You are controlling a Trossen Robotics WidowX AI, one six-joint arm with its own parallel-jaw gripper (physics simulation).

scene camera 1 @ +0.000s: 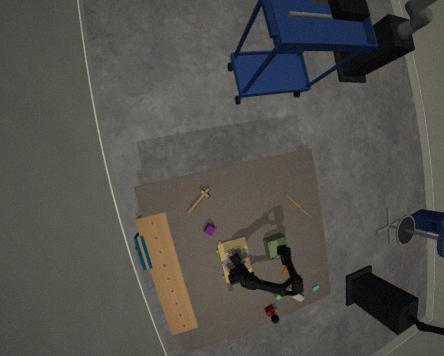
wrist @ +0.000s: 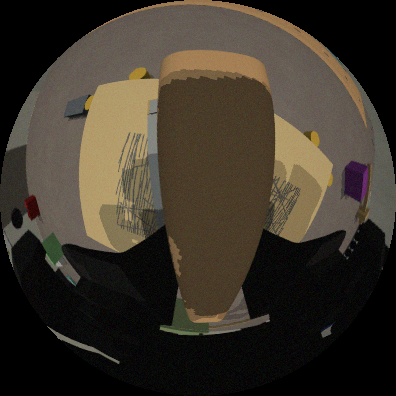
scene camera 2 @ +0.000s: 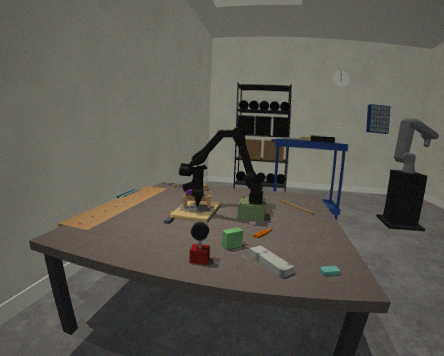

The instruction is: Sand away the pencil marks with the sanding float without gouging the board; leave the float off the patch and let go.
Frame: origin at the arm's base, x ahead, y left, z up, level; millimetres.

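Seen in the pictures: gripper, between the fingertips: (scene camera 1: 236,261) (scene camera 2: 197,205); arm's base, origin of its link: (scene camera 1: 281,249) (wrist: 161,331) (scene camera 2: 256,202).
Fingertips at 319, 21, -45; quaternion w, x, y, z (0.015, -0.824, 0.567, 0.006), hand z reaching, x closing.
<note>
Pixels of each thing's top centre, then the offset from my fingertips to it, as dx, dy, dz. "spot": a spot on its surface instead.
- sanding float, centre of its top: (wrist: 213,284) (scene camera 2: 197,195) (scene camera 1: 239,265) +1, +0, +57
- float's grey base, a spot on its surface: (wrist: 154,150) spot: +32, +53, -14
- pale board, centre of its top: (wrist: 205,204) (scene camera 2: 196,208) (scene camera 1: 235,260) +2, +0, -18
- dark grey block, centre of its top: (wrist: 73,105) (scene camera 2: 168,218) +69, +204, -22
- purple block, centre of its top: (wrist: 364,183) (scene camera 1: 210,230) +147, -263, +14
- hammer, centre of its top: (scene camera 1: 198,201) +187, -464, +9
- green block, centre of its top: (wrist: 46,254) (scene camera 2: 232,230) -285, +353, +32
My gripper (scene camera 1: 236,261) (scene camera 2: 198,202) (wrist: 205,217) is shut on the wooden handle of the sanding float (scene camera 2: 188,202) (wrist: 215,165). The handle fills the middle of the wrist view. Part of the float's grey base (wrist: 154,150) shows left of the handle, over the pale board (scene camera 1: 232,245) (scene camera 2: 181,215) (wrist: 102,130). Whether the base touches the board cannot be told. Dark pencil marks (wrist: 127,190) show on the board left of the float, and more pencil marks (wrist: 286,200) show right of it. The board under the float is hidden.
Yellow pegs (wrist: 139,74) stand by the board's edges. A dark grey block (scene camera 2: 169,219) (wrist: 77,106) lies beside it. A purple block (scene camera 1: 209,229) (wrist: 356,181), green box (scene camera 1: 275,246) (scene camera 2: 250,210), long holed plank (scene camera 1: 167,275), hammer (scene camera 1: 199,200) and green block (scene camera 2: 232,239) are around.
</note>
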